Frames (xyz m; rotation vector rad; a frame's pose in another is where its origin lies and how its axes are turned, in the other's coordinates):
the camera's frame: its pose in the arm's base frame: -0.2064 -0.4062 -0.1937 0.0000 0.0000 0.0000
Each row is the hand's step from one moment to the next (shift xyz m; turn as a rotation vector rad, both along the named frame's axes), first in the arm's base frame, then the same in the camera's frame.
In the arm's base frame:
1: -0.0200 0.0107 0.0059 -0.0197 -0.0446 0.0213
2: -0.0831 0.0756 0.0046 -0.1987 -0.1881 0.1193
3: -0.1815 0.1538 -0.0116 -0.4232 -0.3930 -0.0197
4: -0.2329 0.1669 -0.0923 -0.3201 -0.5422 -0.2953
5: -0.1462 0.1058 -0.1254 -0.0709 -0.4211 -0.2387
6: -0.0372 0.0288 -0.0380 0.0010 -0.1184 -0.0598
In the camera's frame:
1: -0.0200 0.0107 0.0059 -0.0197 -0.0446 0.0213
2: -0.0831 0.0756 0.0046 -0.1987 -0.1881 0.1193
3: -0.1815 0.1538 -0.0116 -0.4232 -0.3930 -0.0197
4: -0.2329 0.1669 -0.0923 -0.3201 -0.5422 -0.2953
5: -0.1462 0.1058 -0.1254 -0.0709 -0.4211 -0.2387
6: -0.0372 0.0288 -0.0380 0.0010 -0.1184 -0.0598

